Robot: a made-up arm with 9 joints. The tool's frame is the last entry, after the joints.
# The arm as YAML. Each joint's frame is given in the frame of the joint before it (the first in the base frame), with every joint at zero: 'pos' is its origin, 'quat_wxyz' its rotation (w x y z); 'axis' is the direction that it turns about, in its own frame. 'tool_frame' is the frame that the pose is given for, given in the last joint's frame.
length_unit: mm
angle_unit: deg
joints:
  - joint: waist
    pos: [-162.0, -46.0, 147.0]
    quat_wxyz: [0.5, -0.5, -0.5, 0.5]
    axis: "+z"
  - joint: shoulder
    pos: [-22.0, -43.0, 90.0]
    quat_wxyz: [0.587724, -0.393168, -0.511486, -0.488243]
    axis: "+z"
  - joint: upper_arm
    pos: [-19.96, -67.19, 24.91]
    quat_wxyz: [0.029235, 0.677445, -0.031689, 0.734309]
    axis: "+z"
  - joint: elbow
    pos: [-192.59, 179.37, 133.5]
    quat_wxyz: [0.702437, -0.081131, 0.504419, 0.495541]
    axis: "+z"
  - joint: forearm
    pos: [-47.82, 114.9, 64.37]
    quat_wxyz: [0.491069, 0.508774, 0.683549, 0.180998]
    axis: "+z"
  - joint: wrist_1
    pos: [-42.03, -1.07, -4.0]
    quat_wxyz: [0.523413, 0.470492, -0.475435, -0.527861]
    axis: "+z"
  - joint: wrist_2
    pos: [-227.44, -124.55, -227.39]
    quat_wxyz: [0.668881, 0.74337, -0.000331, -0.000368]
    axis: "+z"
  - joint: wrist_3
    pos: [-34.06, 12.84, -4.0]
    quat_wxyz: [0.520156, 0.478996, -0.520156, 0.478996]
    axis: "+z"
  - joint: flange
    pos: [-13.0, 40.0, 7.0]
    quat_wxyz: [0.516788, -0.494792, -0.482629, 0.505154]
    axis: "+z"
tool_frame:
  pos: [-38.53, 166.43, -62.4]
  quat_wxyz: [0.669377, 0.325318, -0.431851, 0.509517]
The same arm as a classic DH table. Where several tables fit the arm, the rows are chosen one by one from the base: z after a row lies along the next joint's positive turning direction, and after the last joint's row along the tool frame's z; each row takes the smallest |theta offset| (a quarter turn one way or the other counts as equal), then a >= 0, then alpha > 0; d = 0 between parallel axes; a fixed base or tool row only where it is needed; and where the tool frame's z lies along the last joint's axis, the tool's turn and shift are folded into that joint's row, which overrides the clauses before.
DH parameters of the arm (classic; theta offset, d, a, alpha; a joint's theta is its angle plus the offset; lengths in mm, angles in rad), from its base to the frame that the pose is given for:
base (fixed): -1.5708 147 46 1.5708
waist: 0.2222 258.3 30.9 1.4024
shoulder: -0.1244 -11.6 68.7 -1.4906
upper_arm: 0.7808 126.1 262.9 1.0725
elbow: 0.1682 10.5 96.7 2.04
forearm: 0.9835 -96.3 -1.5 -1.4654
wrist_1: 0 -171.9 227.3 -1.6762
wrist_2: -0.0824 121.5 35 -1.5708
wrist_3: -0.0238 -3.6 39.7 -1.5263
flange: -0.2735 19.9 -82.2 1.1425
tool (fixed): 1.5758 -164.6 0 0

